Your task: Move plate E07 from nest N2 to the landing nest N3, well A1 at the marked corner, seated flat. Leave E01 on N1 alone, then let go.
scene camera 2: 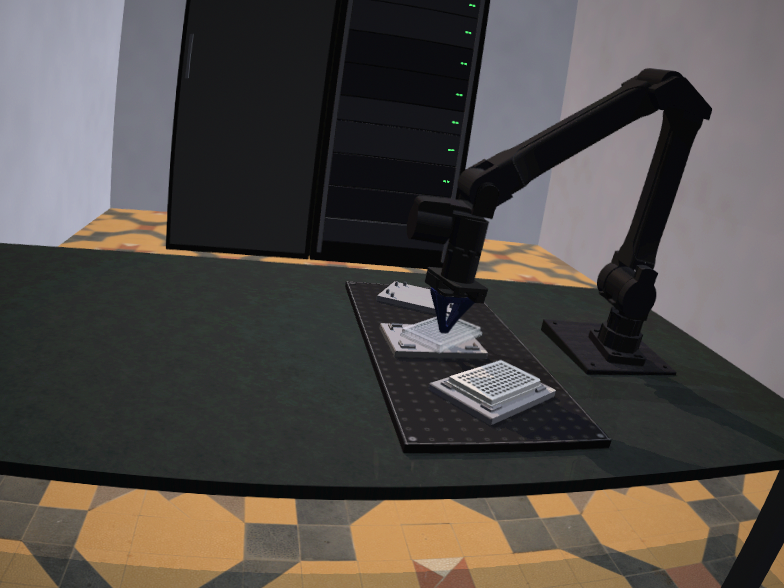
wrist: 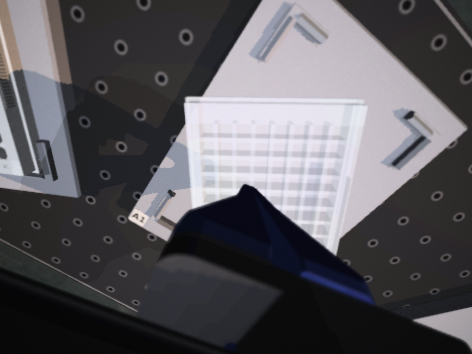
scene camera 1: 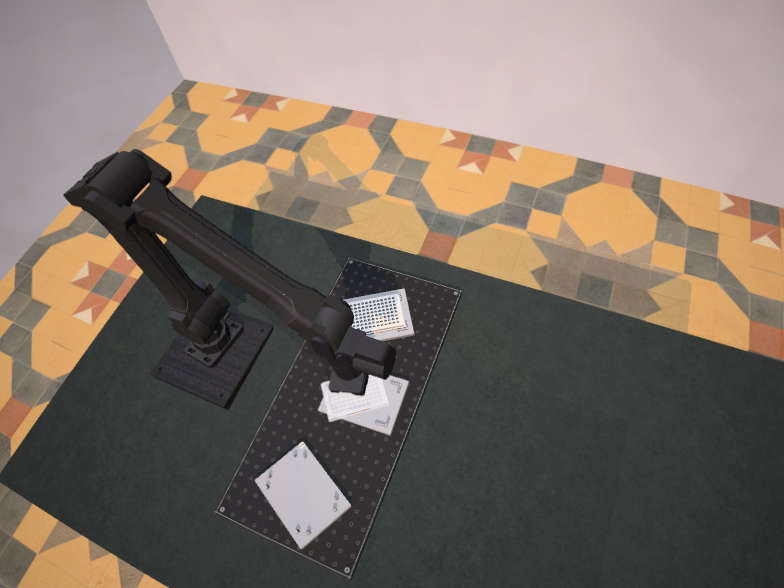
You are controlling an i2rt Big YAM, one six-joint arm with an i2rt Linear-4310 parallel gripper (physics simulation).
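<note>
Clear plate E07 [scene camera 1: 347, 406] [scene camera 2: 417, 332] [wrist: 272, 113] lies skewed on the middle nest N2 [scene camera 1: 396, 406] [scene camera 2: 393, 338] [wrist: 370, 75], turned out of line with its corner locators and overhanging one side. N2's A1 label [wrist: 138, 216] shows in the wrist view. My gripper [scene camera 2: 445, 329] [wrist: 244, 195] is shut and empty, pointing down with its tips over E07; whether they touch it I cannot tell. In scene camera 1 the wrist hides the tips. Landing nest N3 [scene camera 1: 302, 493] [scene camera 2: 411, 296] [wrist: 452, 322] bears no plate. Its marked corner cannot be made out.
White plate E01 [scene camera 1: 379, 312] [scene camera 2: 497, 379] [wrist: 10, 125] sits on nest N1 [scene camera 1: 409, 319] [scene camera 2: 443, 386] [wrist: 65, 185], on the other side of N2 from N3. All three nests stand on a dark perforated board [scene camera 1: 367, 462] [scene camera 2: 417, 411] [wrist: 115, 115].
</note>
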